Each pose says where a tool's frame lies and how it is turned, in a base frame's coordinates. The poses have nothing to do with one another.
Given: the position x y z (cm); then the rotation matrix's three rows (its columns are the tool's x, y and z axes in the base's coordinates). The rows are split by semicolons.
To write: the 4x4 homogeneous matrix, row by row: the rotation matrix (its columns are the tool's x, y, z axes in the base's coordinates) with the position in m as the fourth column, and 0 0 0 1 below. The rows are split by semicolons. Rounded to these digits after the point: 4 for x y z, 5 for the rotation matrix.
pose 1, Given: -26.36 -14.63 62.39; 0.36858 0.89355 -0.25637; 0.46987 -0.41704 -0.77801; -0.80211 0.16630 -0.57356
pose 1, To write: 0.36858 0.89355 -0.25637 -0.2636; 0.46987 -0.41704 -0.77801 -0.1463; -0.80211 0.16630 -0.57356 0.6239; 0 0 0 1
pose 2, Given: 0.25 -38.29 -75.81; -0.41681 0.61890 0.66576; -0.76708 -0.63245 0.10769; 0.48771 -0.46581 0.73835
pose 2, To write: -0.41681 0.61890 0.66576 0.0025; -0.76708 -0.63245 0.10769 -0.3829; 0.48771 -0.46581 0.73835 -0.7581; 0 0 0 1
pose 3, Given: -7.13 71.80 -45.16; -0.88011 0.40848 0.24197; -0.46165 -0.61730 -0.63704; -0.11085 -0.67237 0.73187
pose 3, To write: -0.88011 0.40848 0.24197 -0.0713; -0.46165 -0.61730 -0.63704 0.7180; -0.11085 -0.67237 0.73187 -0.4516; 0 0 0 1
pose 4, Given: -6.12 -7.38 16.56; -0.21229 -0.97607 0.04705; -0.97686 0.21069 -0.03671; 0.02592 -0.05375 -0.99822
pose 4, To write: -0.21229 -0.97607 0.04705 -0.0612; -0.97686 0.21069 -0.03671 -0.0738; 0.02592 -0.05375 -0.99822 0.1656; 0 0 0 1
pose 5, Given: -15.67 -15.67 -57.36; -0.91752 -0.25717 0.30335; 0.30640 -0.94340 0.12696; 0.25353 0.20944 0.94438
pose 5, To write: -0.91752 -0.25717 0.30335 -0.1567; 0.30640 -0.94340 0.12696 -0.1567; 0.25353 0.20944 0.94438 -0.5736; 0 0 0 1
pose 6, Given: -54.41 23.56 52.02; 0.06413 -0.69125 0.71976; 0.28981 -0.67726 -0.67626; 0.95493 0.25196 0.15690
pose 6, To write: 0.06413 -0.69125 0.71976 -0.5441; 0.28981 -0.67726 -0.67626 0.2356; 0.95493 0.25196 0.15690 0.5202; 0 0 0 1
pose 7, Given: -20.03 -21.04 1.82; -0.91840 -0.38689 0.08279; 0.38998 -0.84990 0.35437; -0.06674 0.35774 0.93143
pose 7, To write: -0.91840 -0.38689 0.08279 -0.2003; 0.38998 -0.84990 0.35437 -0.2104; -0.06674 0.35774 0.93143 0.0182; 0 0 0 1
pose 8, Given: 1.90 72.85 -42.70; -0.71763 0.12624 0.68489; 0.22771 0.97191 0.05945; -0.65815 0.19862 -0.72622
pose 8, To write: -0.71763 0.12624 0.68489 0.0190; 0.22771 0.97191 0.05945 0.7285; -0.65815 0.19862 -0.72622 -0.4270; 0 0 0 1
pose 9, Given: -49.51 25.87 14.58; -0.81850 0.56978 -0.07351; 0.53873 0.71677 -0.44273; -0.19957 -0.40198 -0.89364
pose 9, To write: -0.81850 0.56978 -0.07351 -0.4951; 0.53873 0.71677 -0.44273 0.2587; -0.19957 -0.40198 -0.89364 0.1458; 0 0 0 1
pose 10, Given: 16.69 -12.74 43.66; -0.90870 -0.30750 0.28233; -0.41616 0.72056 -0.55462; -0.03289 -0.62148 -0.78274
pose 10, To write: -0.90870 -0.30750 0.28233 0.1669; -0.41616 0.72056 -0.55462 -0.1274; -0.03289 -0.62148 -0.78274 0.4366; 0 0 0 1
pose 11, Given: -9.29 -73.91 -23.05; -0.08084 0.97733 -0.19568; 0.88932 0.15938 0.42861; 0.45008 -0.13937 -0.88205
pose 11, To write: -0.08084 0.97733 -0.19568 -0.0929; 0.88932 0.15938 0.42861 -0.7391; 0.45008 -0.13937 -0.88205 -0.2305; 0 0 0 1
